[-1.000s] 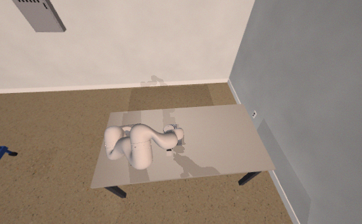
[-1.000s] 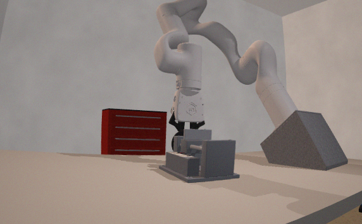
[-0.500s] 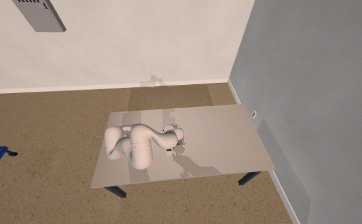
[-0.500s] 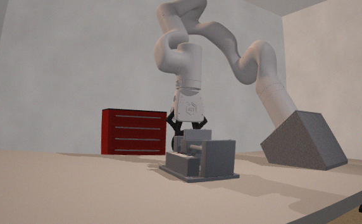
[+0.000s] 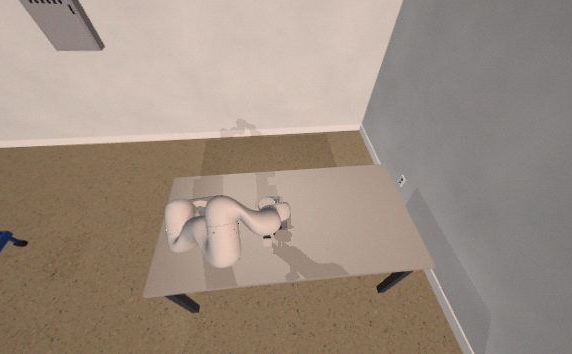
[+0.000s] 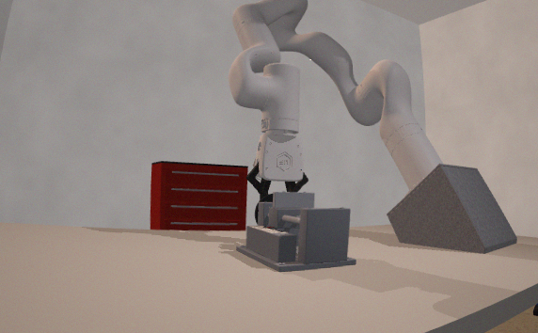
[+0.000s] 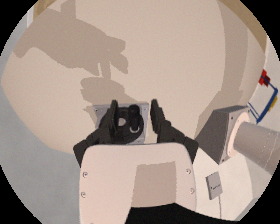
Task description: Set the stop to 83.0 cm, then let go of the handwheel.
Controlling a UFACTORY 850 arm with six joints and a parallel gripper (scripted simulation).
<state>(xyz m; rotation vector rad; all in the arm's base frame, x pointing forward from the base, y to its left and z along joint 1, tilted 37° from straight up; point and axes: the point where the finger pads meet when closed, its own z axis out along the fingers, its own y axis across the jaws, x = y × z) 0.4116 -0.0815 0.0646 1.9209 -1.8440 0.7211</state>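
Now: the handwheel 1 cm ahead of my hand, 2 cm to the left of it and 1 cm below it.
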